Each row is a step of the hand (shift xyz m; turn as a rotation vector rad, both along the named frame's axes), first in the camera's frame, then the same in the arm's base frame.
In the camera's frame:
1: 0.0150 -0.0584 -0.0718 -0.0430 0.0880 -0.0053
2: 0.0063 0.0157 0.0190 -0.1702 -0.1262 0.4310
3: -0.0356 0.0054 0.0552 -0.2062 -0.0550 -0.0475
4: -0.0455 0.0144 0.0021 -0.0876 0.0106 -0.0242
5: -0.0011 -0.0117 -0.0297 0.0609 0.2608 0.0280
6: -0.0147 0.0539 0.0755 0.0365 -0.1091 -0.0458
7: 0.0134 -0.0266 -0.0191 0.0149 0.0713 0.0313
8: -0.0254 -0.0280 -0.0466 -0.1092 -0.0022 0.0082
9: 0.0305 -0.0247 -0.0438 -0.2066 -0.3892 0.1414
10: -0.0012 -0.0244 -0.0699 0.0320 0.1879 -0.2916
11: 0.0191 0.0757 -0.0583 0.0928 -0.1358 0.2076
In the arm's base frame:
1: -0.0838 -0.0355 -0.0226 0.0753 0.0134 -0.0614
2: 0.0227 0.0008 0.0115 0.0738 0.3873 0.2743
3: 0.0284 0.0563 0.0193 -0.0758 0.1605 -0.1276
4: 0.0126 0.0358 -0.0290 -0.0036 0.0585 -0.0702
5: -0.0237 -0.0114 -0.0181 0.2476 -0.0953 -0.0458
6: 0.0814 0.0381 0.0272 -0.1171 -0.0290 0.0280
7: -0.0319 -0.0148 0.0034 0.0782 -0.0127 0.0040
8: -0.0464 0.0040 -0.0378 -0.0012 0.0957 -0.0532
9: -0.0408 -0.0419 -0.0062 -0.2913 0.3310 0.1404
10: -0.0529 -0.0287 -0.0431 0.0397 -0.2157 -0.2707
11: 0.0424 -0.0623 -0.0618 -0.0270 0.0576 0.2571

